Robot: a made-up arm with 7 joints. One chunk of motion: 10 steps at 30 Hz.
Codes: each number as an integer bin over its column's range. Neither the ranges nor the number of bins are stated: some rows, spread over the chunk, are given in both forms.
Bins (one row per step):
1: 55 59 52 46 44 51
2: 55 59 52 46 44 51
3: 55 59 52 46 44 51
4: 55 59 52 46 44 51
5: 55 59 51 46 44 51
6: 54 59 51 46 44 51
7: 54 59 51 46 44 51
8: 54 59 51 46 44 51
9: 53 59 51 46 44 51
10: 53 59 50 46 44 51
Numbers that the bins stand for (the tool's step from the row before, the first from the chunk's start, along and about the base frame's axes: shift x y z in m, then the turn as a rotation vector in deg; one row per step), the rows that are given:
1: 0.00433 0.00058 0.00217 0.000 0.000 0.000
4: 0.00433 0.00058 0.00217 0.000 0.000 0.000
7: 0.00336 0.00058 0.00130 0.000 0.000 0.000
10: 0.00239 0.00058 0.00043 0.000 0.000 0.000
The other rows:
2: 0.00433 0.00058 0.00217 0.000 0.000 0.000
3: 0.00433 0.00058 0.00217 0.000 0.000 0.000
5: 0.00433 0.00058 0.00130 0.000 0.000 0.000
6: 0.00336 0.00058 0.00130 0.000 0.000 0.000
8: 0.00336 0.00058 0.00130 0.000 0.000 0.000
9: 0.00239 0.00058 0.00130 0.000 0.000 0.000

